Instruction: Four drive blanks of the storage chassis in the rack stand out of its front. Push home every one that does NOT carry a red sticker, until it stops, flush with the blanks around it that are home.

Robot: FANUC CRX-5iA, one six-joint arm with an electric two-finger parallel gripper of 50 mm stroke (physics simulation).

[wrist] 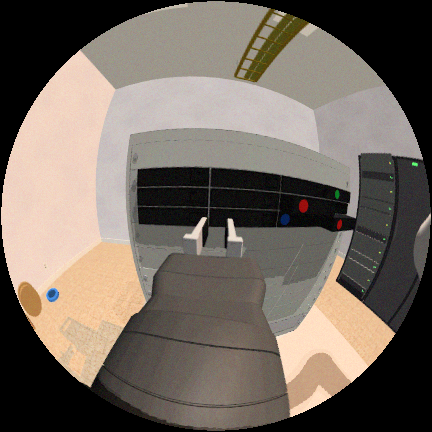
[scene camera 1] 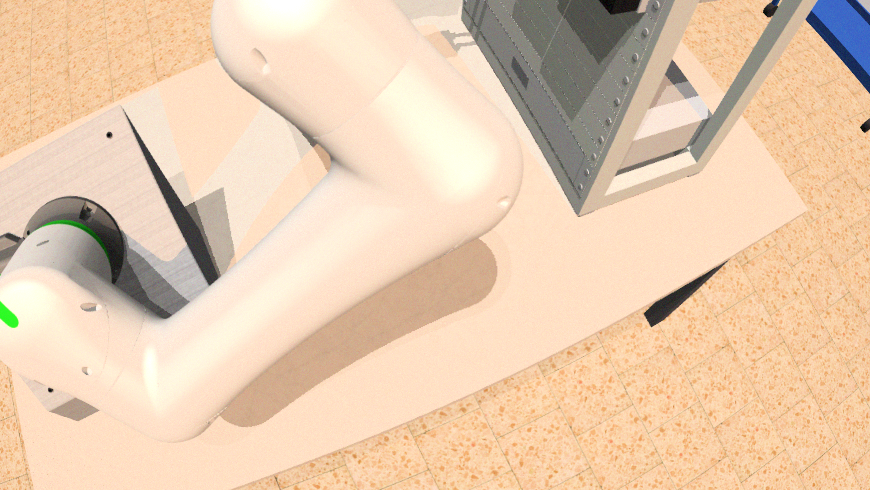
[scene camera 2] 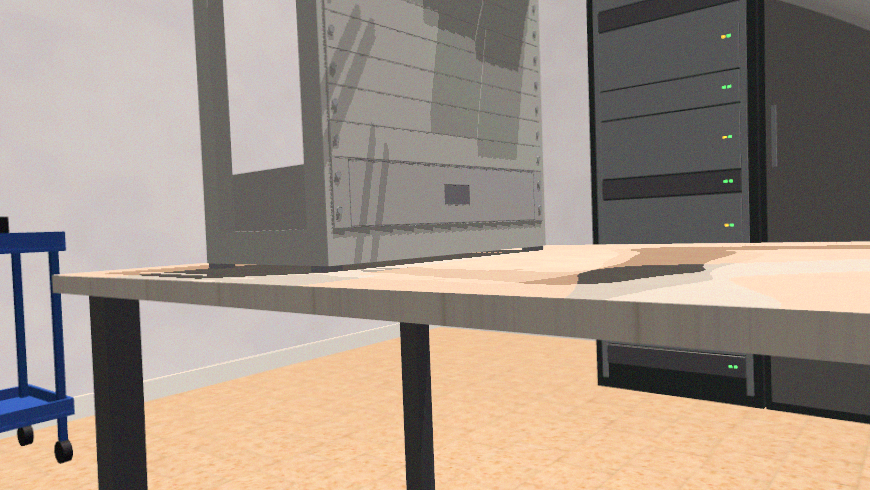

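Where they show: gripper, between the fingertips: (wrist: pixel 216 226); arm's base, origin of its link: (scene camera 1: pixel 73 249).
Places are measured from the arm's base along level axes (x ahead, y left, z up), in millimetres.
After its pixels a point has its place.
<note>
The storage chassis shows in the wrist view as three rows of black drive blanks (wrist: pixel 172 196) {x 746, y 268, z 253 mm} in the grey rack (wrist: pixel 225 142) {x 756, y 194, z 338 mm}. A blank with a red sticker (wrist: pixel 339 224) {x 692, y -27, z 224 mm} at the lower right plainly stands out of the front. Another red sticker (wrist: pixel 303 205) {x 699, y 87, z 253 mm} is on the middle row, a green sticker (wrist: pixel 337 194) {x 720, y -47, z 280 mm} on the upper row, and a blue sticker (wrist: pixel 285 219) {x 734, y 90, z 223 mm} on the lower row. How far those blanks stand out is hard to tell. My gripper (wrist: pixel 216 226) {x 707, y 210, z 221 mm} is open, empty, its fingers partly apart, before the bottom row, left of the blue sticker. It does not show in the scene views.
The rack (scene camera 1: pixel 599 188) {x 756, y -146, z -157 mm} (scene camera 2: pixel 313 109) {x 784, y 357, z -45 mm} stands on the table (scene camera 1: pixel 675 225) {x 905, y -233, z -246 mm} (scene camera 2: pixel 487 310) {x 451, y 490, z -258 mm}, with grey panels (wrist: pixel 200 240) below the chassis. My arm (scene camera 1: pixel 340 225) {x 334, y -246, z 231 mm} reaches over the table. Dark server cabinets (scene camera 2: pixel 669 140) (wrist: pixel 375 200) stand beyond; a blue cart (scene camera 2: pixel 33 242) is at the side.
</note>
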